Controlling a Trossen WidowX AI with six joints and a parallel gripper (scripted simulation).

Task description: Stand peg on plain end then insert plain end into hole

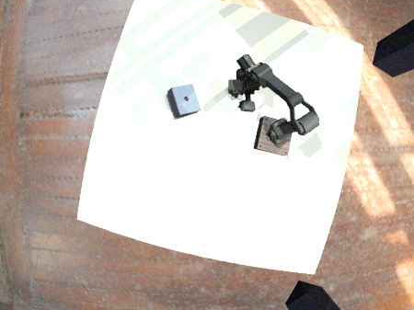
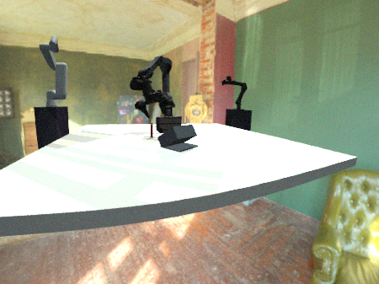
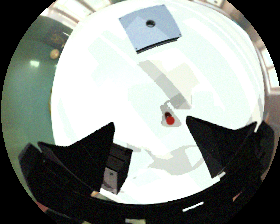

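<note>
The red peg lies 60 mm below my gripper tip, 30 mm to the right of it and 10 mm ahead of it. The rest, counted from my gripper tip: sloped panel 220 mm ahead, 90 mm to the left, 70 mm below.
</note>
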